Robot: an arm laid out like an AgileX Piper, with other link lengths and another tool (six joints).
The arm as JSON. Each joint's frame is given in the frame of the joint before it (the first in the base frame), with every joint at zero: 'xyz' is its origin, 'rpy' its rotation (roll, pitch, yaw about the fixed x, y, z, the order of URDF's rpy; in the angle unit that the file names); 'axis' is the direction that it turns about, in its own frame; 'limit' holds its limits. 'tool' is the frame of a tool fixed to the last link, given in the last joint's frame.
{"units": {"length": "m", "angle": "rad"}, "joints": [
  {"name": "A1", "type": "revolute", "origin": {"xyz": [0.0, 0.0, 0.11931], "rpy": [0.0, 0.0, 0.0]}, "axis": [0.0, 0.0, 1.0], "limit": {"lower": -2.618, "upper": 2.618}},
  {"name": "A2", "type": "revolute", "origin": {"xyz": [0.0, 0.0, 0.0], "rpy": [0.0, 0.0, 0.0]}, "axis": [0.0, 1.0, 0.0], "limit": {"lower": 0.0, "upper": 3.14}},
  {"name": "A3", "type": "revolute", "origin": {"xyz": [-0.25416, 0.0, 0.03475], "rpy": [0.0, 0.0, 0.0]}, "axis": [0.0, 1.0, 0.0], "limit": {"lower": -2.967, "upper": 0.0}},
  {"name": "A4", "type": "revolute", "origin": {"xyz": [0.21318, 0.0, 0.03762], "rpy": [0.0, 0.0, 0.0]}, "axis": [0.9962, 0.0, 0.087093], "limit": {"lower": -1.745, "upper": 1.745}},
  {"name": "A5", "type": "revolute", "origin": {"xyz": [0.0, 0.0, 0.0], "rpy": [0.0, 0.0, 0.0]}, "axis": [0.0, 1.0, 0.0], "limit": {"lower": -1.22, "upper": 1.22}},
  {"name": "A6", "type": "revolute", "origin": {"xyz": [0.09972, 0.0, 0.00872], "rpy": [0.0, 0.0, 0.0]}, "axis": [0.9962, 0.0, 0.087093], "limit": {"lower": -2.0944, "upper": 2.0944}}
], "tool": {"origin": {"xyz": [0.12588, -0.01, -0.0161], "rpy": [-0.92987, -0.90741, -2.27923]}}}
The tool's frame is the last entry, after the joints.
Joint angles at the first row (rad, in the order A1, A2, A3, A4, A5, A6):
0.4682, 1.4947, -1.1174, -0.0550, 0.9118, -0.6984
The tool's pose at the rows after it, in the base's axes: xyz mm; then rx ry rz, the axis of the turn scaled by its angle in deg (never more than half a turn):
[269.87, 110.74, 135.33, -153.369, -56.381, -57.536]
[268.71, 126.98, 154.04, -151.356, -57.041, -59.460]
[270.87, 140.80, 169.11, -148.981, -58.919, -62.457]
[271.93, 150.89, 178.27, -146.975, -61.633, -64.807]
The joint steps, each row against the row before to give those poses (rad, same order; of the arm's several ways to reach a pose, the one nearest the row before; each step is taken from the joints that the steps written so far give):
0.0485, -0.0187, -0.0598, -0.0089, 0.0929, 0.0369
0.0543, -0.0040, -0.0743, -0.0079, 0.0507, 0.0368
0.0481, 0.0000, -0.0542, -0.0215, 0.0170, 0.0227
0.0419, 0.0000, -0.0279, -0.0273, 0.0023, 0.0120

